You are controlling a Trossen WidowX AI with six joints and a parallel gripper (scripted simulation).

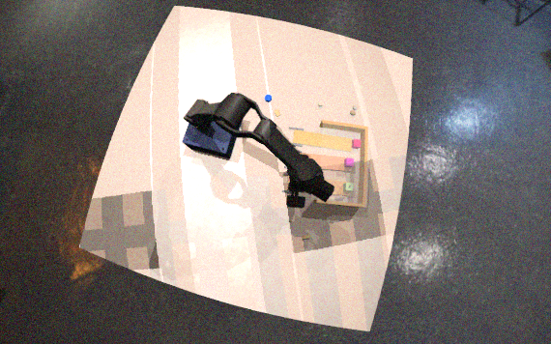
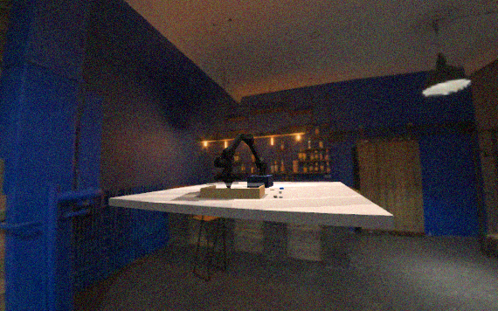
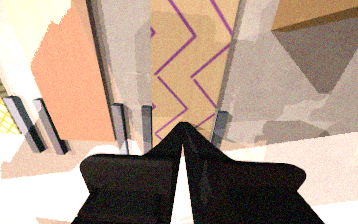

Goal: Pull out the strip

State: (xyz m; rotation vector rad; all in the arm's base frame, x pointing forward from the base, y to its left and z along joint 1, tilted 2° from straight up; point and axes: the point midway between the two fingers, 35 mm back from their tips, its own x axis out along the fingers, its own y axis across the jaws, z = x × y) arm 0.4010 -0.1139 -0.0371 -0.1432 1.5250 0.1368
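Now: the green labelled cube 210 mm ahead of my gripper tip, 40 mm to the left of it and 10 mm above it. From my gripper tip the other things lie so: small blue disc: 320 mm to the left, 200 mm behind.
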